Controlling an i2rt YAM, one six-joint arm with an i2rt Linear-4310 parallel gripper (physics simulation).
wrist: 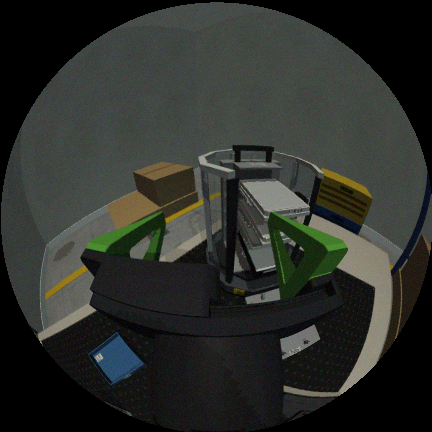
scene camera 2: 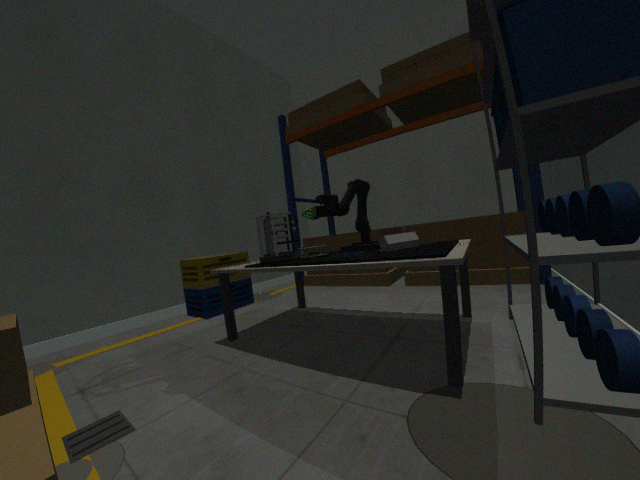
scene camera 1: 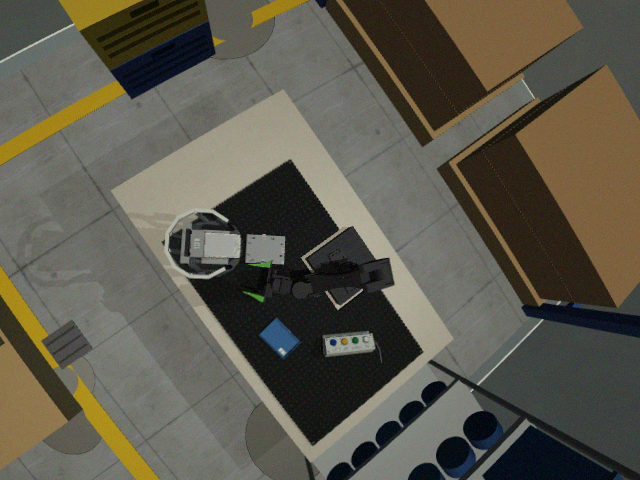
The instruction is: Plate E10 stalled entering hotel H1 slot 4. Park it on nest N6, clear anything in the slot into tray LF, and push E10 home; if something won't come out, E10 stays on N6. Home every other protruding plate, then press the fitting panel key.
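Pixels of known places: gripper, fingertip midpoint: [wrist: 216,217] [scene camera 2: 302,213] [scene camera 1: 245,277]; arm's base, origin of the base link: [scene camera 2: 366,243] [scene camera 1: 344,270].
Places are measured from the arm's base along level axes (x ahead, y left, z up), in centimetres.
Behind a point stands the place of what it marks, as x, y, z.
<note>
The hotel [scene camera 1: 196,243] @[47.3, -37.3, 23.4] [scene camera 2: 268,235] @[56.0, -31.3, 12.7] [wrist: 231,230] @[42.3, -24.9, 15.9] is a round open-sided cage with a white top ring and dark posts, at the left of the mat. A light plate [scene camera 1: 222,244] @[40.0, -33.2, 20.3] [wrist: 275,196] @[39.7, -32.2, 20.4] lies at its top; more plates stick out below it in the wrist view. Plate and slot labels are unreadable, so E10 cannot be picked out. The grey nest N6 [scene camera 1: 265,248] @[26.6, -25.4, 2.3] [wrist: 300,342] @[20.4, -23.3, 2.2] looks bare in front of the hotel. The blue tray LF [scene camera 1: 279,336] @[39.2, 11.5, -3.5] [wrist: 117,359] @[39.5, 11.1, -3.5] looks empty. The panel [scene camera 1: 348,345] @[15.0, 28.8, 3.3] has blue, yellow, green and white keys. My gripper [scene camera 1: 247,279] @[38.2, -18.8, 23.3] [scene camera 2: 309,212] @[38.2, -18.8, 23.3] [wrist: 216,217] @[38.2, -18.8, 23.3] is open and empty, raised before the hotel, beside the nest.
The arm [scene camera 1: 336,281] @[12.1, -3.6, 33.5] reaches across the black mat [scene camera 1: 289,188] @[4.0, -44.9, -3.8] from its dark base. Yellow and blue crates [scene camera 1: 165,56] [scene camera 2: 214,273] [wrist: 342,192] stand on the floor beyond the table. Shelving with blue spools [scene camera 1: 454,454] stands past another table end.
</note>
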